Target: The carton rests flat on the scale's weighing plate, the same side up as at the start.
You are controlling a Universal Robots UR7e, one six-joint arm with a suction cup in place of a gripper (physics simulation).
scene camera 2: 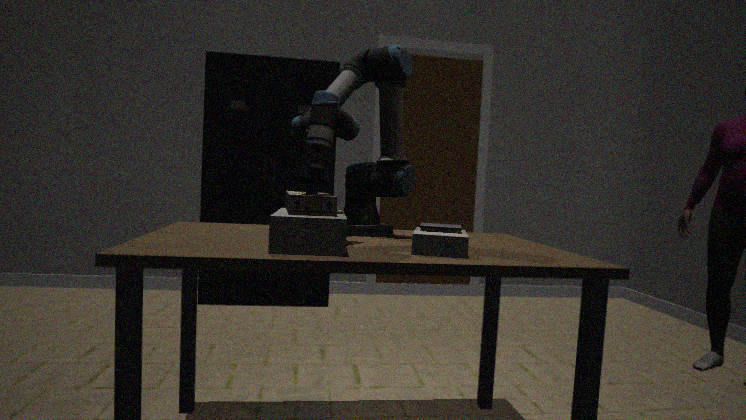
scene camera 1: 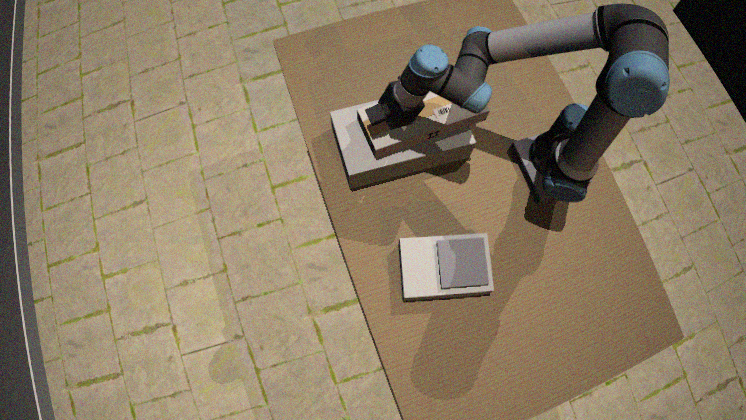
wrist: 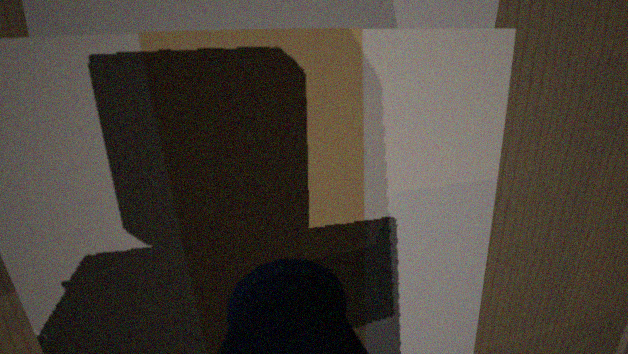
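Pixels of known places: hand, tool point: (wrist: 296, 268); arm's base, link origin: (scene camera 2: 360, 224).
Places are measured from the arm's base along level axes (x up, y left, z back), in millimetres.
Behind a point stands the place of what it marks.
Note:
The carton (scene camera 1: 382, 141) {x 120, y -197, z -472 mm} (scene camera 2: 311, 205) {x 92, y -252, z -495 mm} (wrist: 440, 120) {x 119, y -291, z -471 mm}, pale with a tan band and a barcode label, sits level and upright on a large white block (scene camera 1: 345, 141) {x 65, y -263, z -549 mm} (scene camera 2: 308, 234) {x 21, y -266, z -566 mm}. No gap shows between them. My suction gripper (scene camera 1: 403, 115) (scene camera 2: 314, 189) (wrist: 287, 295) is down on the carton's top face and appears attached to it; the exact contact is dark and partly hidden. The scale (scene camera 1: 417, 268) {x 25, y 122, z -522 mm} (scene camera 2: 440, 246) {x -5, y 104, z -558 mm} stands apart on the table, with its grey weighing plate (scene camera 1: 463, 263) {x 41, y 164, z -413 mm} (scene camera 2: 440, 228) {x 37, y 137, z -469 mm} bare. The scale does not show in the wrist view.
The wooden table (scene camera 1: 584, 313) {x -33, y 442, z -141 mm} (scene camera 2: 208, 237) {x -34, y -535, z -238 mm} carries both the block and the scale. The arm's base (scene camera 1: 566, 182) (scene camera 2: 365, 226) {x 2, y -4, z -102 mm} stands behind them. A person (scene camera 2: 730, 172) stands at the far right, away from the table.

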